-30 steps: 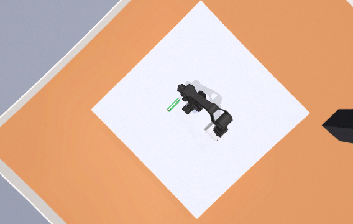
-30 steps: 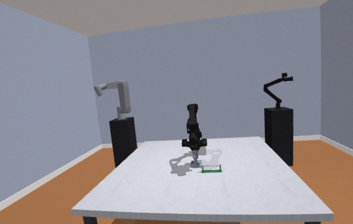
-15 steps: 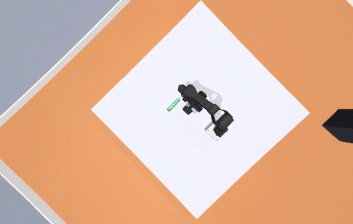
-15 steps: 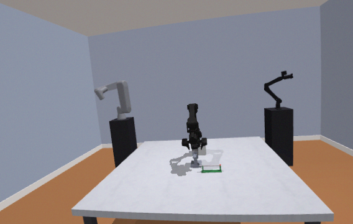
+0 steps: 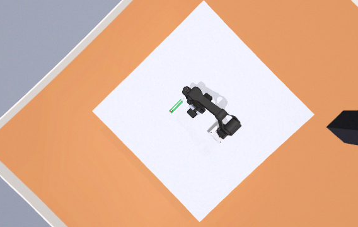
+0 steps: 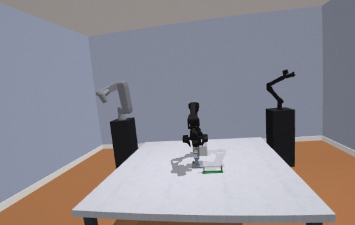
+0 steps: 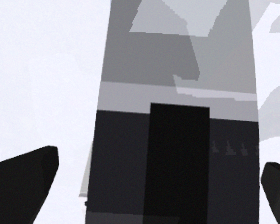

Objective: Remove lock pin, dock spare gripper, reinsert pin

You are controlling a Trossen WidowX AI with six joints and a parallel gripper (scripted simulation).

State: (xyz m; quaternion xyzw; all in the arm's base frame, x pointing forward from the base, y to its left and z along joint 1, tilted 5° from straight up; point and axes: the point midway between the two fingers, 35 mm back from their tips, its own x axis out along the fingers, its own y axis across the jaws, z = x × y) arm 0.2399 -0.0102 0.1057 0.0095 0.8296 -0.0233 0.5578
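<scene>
Right now my gripper tip is 30 mm short of the spare gripper and 20 mm above it. Round my gripper tip: bluish-grey socket 90 mm below, 40 mm ahead; green strip 160 mm ahead, 120 mm below, 110 mm to the left.
</scene>
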